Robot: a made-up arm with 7 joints. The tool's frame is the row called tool.
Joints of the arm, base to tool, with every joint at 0 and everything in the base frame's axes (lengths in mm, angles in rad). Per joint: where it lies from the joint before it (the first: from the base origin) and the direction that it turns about. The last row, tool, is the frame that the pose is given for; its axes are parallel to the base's.
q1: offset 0 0 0 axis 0 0.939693 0.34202
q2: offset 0 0 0 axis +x
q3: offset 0 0 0 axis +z
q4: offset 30.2 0 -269 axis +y
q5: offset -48.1 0 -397.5 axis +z
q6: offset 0 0 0 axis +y
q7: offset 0 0 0 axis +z
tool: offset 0 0 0
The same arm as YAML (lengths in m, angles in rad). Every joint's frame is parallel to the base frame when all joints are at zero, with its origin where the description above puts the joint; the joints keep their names.
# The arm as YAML. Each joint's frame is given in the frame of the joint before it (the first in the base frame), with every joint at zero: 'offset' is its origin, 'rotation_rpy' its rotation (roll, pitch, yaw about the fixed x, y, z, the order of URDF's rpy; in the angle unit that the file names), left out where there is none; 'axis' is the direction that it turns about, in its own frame. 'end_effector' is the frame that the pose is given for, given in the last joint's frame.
length_unit: m
angle_unit: rad
chain:
  - id: q1
    offset: [0.0, 0.0, 0.0]
    axis: [0.0, 0.9397, 0.342]
  - id: q2
    offset: [0.0, 0.0, 0.0]
    axis: "+x"
  - id: q3
    offset: [0.0, 0.0, 0.0]
    axis: "+z"
  - id: q4
    offset: [0.0302, 0.0, -0.269]
    axis: "+y"
  - id: q5
    offset: [-0.0481, 0.0, -0.3975]
    axis: "+z"
  - id: q6
    offset: [0.0, 0.0, 0.0]
    axis: "+y"
  - id: q7
    offset: [0.0, 0.0, 0.0]
    axis: "+z"
end_effector:
  offset: [0.0, 0.0, 0.0]

